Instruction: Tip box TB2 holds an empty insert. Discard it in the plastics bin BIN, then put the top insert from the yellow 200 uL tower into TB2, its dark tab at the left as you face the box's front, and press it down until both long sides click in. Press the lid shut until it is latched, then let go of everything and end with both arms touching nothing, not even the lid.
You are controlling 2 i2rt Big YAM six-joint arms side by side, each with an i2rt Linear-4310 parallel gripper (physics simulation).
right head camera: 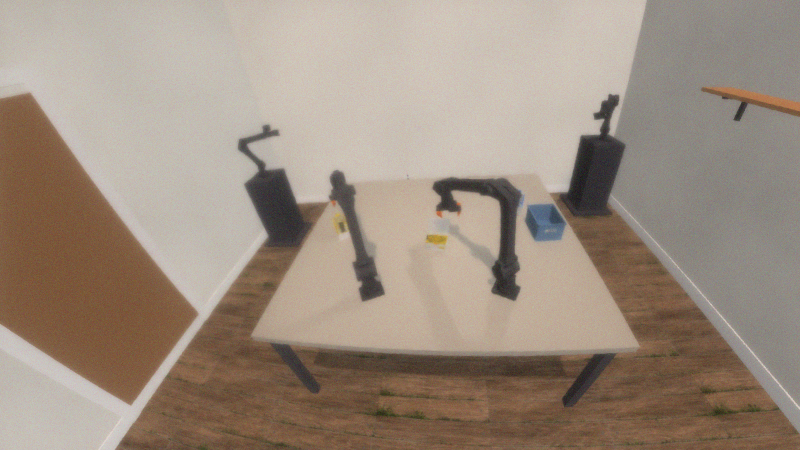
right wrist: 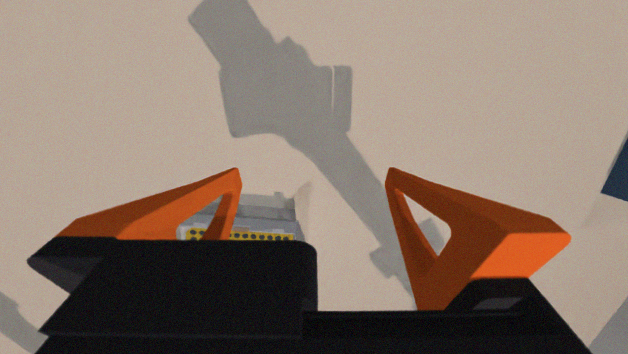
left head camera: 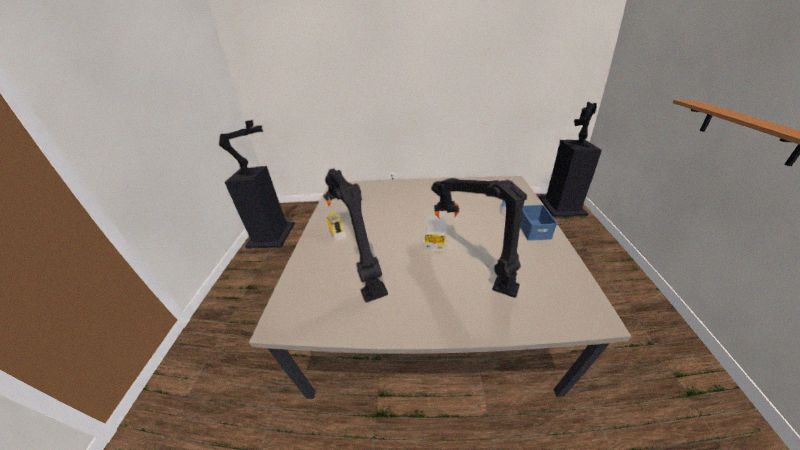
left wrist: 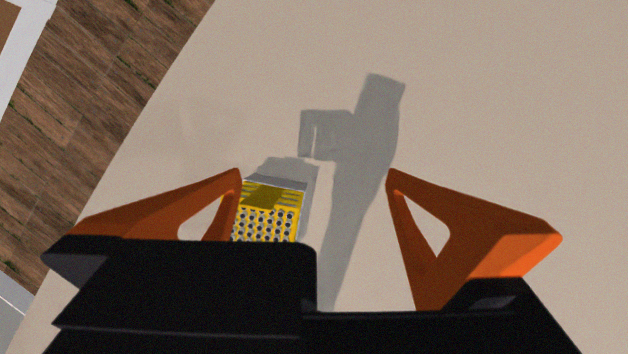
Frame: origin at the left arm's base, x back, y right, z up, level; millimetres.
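Seen in the pictures: left gripper, fingertip midpoint: (left head camera: 335, 202) (left wrist: 313, 176); right gripper, fingertip midpoint: (right head camera: 450, 216) (right wrist: 313, 176) (left head camera: 447, 216); left arm's base at its link origin: (right head camera: 371, 292) (left head camera: 374, 292); right arm's base at its link origin: (right head camera: 505, 290) (left head camera: 505, 288).
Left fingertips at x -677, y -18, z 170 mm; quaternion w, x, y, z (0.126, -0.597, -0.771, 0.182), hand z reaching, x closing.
Pixels of each thing's top centre, then the offset from my left fingertips to it. "spot": a spot on its surface instead. Level surfaces: height alone.
- Tip box TB2 at its top centre: (right head camera: 436, 237) (left head camera: 435, 236) dx +498, dy +461, dz -104 mm
- yellow insert at a spot on its surface: (right wrist: 262, 236) spot: dx +486, dy +498, dz -121 mm
- yellow tower at its top centre: (left wrist: 246, 262) (left head camera: 333, 218) (right head camera: 338, 218) dx +106, dy -39, dz -44 mm
- blue bin BIN at its top centre: (right head camera: 546, 213) (left head camera: 537, 214) dx +665, dy +1095, dz -50 mm
- table at its surface level: dz -170 mm
Tip box TB2 (left head camera: 434, 240) (right head camera: 436, 241) stands near the table's middle with its clear lid (left head camera: 436, 226) (right head camera: 440, 225) raised and a yellow insert in it. In the right wrist view the yellow insert (right wrist: 262, 236) shows partly behind the gripper body. The yellow tower (left head camera: 335, 224) (right head camera: 340, 224) (left wrist: 267, 220) stands near the table's left edge; its top shows rows of holes. My left gripper (left head camera: 328, 202) (right head camera: 333, 202) (left wrist: 313, 176) is open and empty above and beyond the tower. My right gripper (left head camera: 447, 213) (right head camera: 449, 213) (right wrist: 313, 176) is open and empty above and behind the box. The blue bin BIN (left head camera: 538, 223) (right head camera: 545, 223) stands at the right.
A small light-blue object (right head camera: 520, 198) stands behind the bin, partly hidden by the right arm. The table (left head camera: 425, 324) (right head camera: 425, 327) ends close beside the tower and bin. Two black pedestals with small arms stand beyond the table at left and right.
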